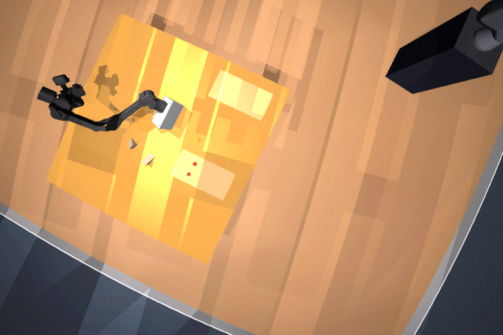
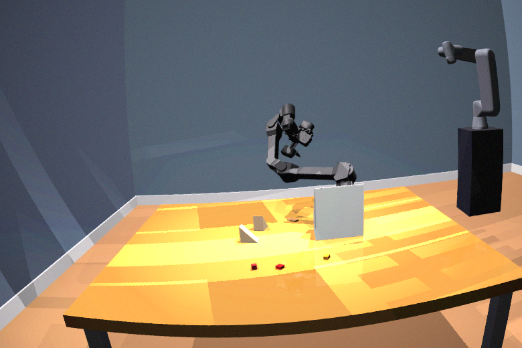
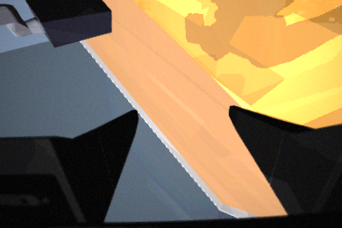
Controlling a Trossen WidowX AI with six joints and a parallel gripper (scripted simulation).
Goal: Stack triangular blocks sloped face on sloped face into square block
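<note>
My gripper tip is 19 cm short of the triangular block, 36 cm to the right of it and 25 cm above it. Round my gripper tip: flat dark piece: 6 cm ahead, 26 cm to the left, 26 cm below; yellow cube: 5 cm behind, 72 cm to the left, 26 cm below.
</note>
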